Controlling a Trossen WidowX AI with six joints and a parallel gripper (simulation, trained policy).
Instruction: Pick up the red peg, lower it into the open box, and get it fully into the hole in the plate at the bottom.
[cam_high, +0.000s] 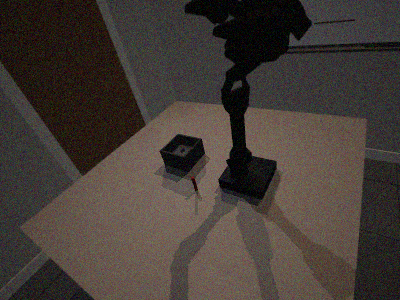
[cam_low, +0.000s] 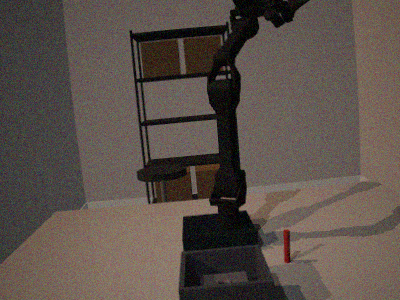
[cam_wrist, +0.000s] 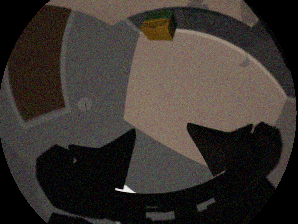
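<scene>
Now: gripper tip 650 mm above the red peg, 280 mm short of it and 190 mm to the left of it. From my gripper tip the other things lie so: dark box (660 mm below, 440 mm ahead, 370 mm to the right); grey plate (640 mm below, 440 mm ahead, 370 mm to the right).
</scene>
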